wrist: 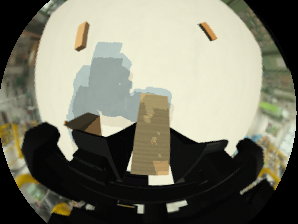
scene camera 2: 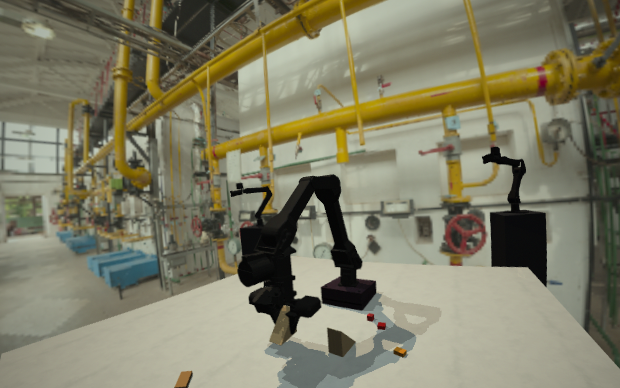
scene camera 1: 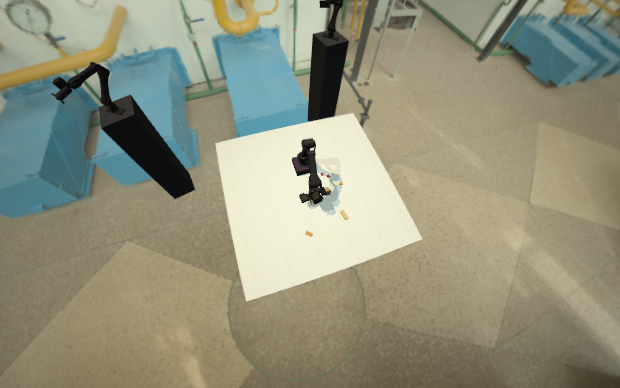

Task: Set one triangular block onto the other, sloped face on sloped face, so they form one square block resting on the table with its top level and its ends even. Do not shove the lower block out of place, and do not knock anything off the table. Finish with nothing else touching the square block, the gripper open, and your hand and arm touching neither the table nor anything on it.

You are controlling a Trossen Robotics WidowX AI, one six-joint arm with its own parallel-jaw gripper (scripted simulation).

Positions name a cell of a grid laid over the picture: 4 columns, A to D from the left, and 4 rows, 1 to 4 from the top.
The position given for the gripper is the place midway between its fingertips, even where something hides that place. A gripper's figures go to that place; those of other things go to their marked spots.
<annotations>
The gripper (wrist: C3): 0.10 m from the lens. A triangular block (wrist: C3): 0.07 m from the lens.
</annotations>
